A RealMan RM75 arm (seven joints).
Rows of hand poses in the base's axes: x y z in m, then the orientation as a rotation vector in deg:
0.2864, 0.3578, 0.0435, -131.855, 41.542, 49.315
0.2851, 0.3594, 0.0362, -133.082, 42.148, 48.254
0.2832, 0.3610, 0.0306, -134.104, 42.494, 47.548
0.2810, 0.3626, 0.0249, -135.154, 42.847, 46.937
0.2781, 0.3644, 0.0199, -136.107, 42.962, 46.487
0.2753, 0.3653, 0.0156, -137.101, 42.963, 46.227
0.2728, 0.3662, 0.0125, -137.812, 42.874, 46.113
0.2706, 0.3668, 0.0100, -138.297, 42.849, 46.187
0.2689, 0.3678, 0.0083, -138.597, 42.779, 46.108
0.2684, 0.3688, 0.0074, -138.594, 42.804, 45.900
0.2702, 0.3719, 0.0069, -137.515, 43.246, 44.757
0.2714, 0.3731, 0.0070, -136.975, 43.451, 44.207
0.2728, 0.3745, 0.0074, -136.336, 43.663, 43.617
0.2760, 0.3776, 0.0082, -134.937, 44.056, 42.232
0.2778, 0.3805, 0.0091, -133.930, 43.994, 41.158
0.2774, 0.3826, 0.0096, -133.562, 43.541, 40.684
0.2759, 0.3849, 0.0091, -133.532, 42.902, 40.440
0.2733, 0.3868, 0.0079, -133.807, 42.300, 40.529
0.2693, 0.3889, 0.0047, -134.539, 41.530, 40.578
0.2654, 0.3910, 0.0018, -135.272, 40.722, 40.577
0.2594, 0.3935, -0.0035, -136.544, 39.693, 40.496
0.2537, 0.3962, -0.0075, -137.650, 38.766, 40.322
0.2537, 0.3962, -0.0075, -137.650, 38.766, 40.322
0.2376, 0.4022, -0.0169, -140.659, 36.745, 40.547
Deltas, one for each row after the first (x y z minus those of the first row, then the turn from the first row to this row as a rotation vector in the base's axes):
-0.0013, 0.0016, -0.0073, -1.275, -0.640, -0.122
-0.0032, 0.0032, -0.0129, -2.276, -1.083, -0.076
-0.0054, 0.0048, -0.0186, -3.309, -1.451, 0.009
-0.0083, 0.0066, -0.0236, -4.160, -1.763, 0.235
-0.0111, 0.0075, -0.0279, -5.001, -1.969, 0.600
-0.0136, 0.0084, -0.0310, -5.565, -2.089, 0.931
-0.0158, 0.0090, -0.0335, -5.968, -2.053, 1.181
-0.0175, 0.0100, -0.0352, -6.192, -2.133, 1.330
-0.0180, 0.0110, -0.0361, -6.197, -2.272, 1.254
-0.0162, 0.0141, -0.0366, -5.459, -2.935, 0.198
-0.0150, 0.0153, -0.0365, -5.086, -3.256, -0.317
-0.0136, 0.0167, -0.0361, -4.634, -3.602, -0.893
-0.0104, 0.0198, -0.0353, -3.622, -4.448, -2.147
-0.0086, 0.0227, -0.0344, -2.746, -5.212, -2.882
-0.0090, 0.0248, -0.0339, -2.235, -5.674, -2.933
-0.0105, 0.0271, -0.0344, -1.926, -6.032, -2.657
-0.0131, 0.0290, -0.0356, -1.892, -6.145, -2.165
-0.0171, 0.0311, -0.0388, -2.176, -6.340, -1.383
-0.0210, 0.0332, -0.0417, -2.450, -6.579, -0.593
-0.0270, 0.0357, -0.0470, -3.098, -6.938, 0.539
-0.0327, 0.0384, -0.0510, -3.657, -7.326, 1.511
-0.0327, 0.0384, -0.0510, -3.657, -7.326, 1.511
-0.0488, 0.0444, -0.0604, -5.414, -7.721, 4.054

